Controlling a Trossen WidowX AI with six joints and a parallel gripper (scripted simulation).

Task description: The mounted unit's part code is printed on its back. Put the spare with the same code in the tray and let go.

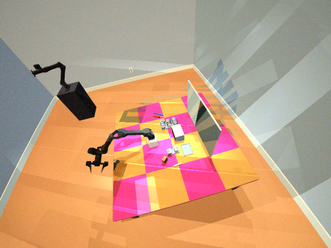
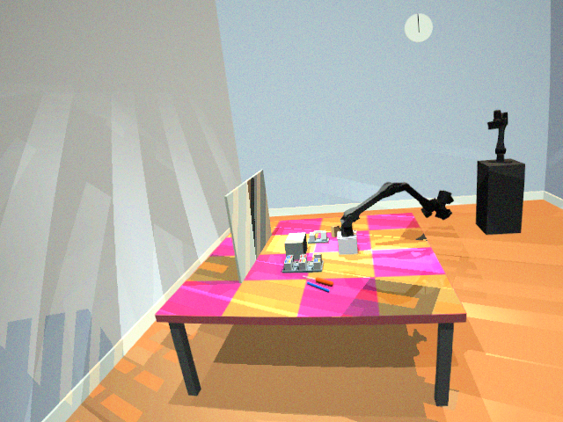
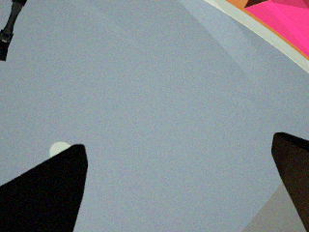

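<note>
Right now the small rack is 720 mm ahead of my gripper tip, 160 mm below it and 120 mm to the left of it. From my gripper tip the other things lie so: flat grey tray 860 mm ahead, 170 mm below, 100 mm to the left; then brown block 610 mm ahead, 140 mm below, 40 mm to the left; then grey mounted unit 820 mm ahead, 310 mm to the left, 120 mm below.
</note>
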